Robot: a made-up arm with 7 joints. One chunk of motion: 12 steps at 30 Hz.
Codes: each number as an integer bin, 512 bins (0 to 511) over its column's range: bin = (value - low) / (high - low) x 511, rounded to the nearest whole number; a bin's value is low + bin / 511 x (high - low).
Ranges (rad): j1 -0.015..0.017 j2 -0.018..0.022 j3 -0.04..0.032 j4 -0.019..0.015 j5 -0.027..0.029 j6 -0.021..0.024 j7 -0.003..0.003
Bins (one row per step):
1: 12 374 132 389 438 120 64
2: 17 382 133 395 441 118 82
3: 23 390 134 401 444 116 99
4: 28 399 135 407 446 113 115
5: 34 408 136 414 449 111 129
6: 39 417 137 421 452 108 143
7: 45 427 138 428 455 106 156
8: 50 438 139 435 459 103 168
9: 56 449 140 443 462 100 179
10: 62 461 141 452 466 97 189
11: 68 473 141 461 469 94 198
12: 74 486 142 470 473 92 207
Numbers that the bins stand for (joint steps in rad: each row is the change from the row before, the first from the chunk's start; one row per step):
1: -0.01425 0.01128 -0.02140 0.00688 0.02100 -0.01043 -0.00225
2: -0.01394 0.01190 -0.02126 0.00728 0.02133 -0.01061 -0.00204
3: -0.01356 0.01253 -0.02112 0.00768 0.02166 -0.01078 -0.00184
4: -0.01325 0.01323 -0.02098 0.00808 0.02188 -0.01105 -0.00165
5: -0.01287 0.01394 -0.02084 0.00855 0.02221 -0.01123 -0.00149
6: -0.01256 0.01464 -0.02070 0.00901 0.02253 -0.01149 -0.00132
7: -0.01218 0.01542 -0.02056 0.00948 0.02286 -0.01167 -0.00117
8: -0.01187 0.01629 -0.02041 0.00994 0.02330 -0.01193 -0.00103
9: -0.01149 0.01715 -0.02027 0.01048 0.02363 -0.01219 -0.00090
10: -0.01112 0.01809 -0.02013 0.01107 0.02407 -0.01246 -0.00078
11: -0.01074 0.01903 -0.02013 0.01167 0.02440 -0.01272 -0.00068
12: -0.01037 0.02004 -0.01999 0.01227 0.02484 -0.01290 -0.00057

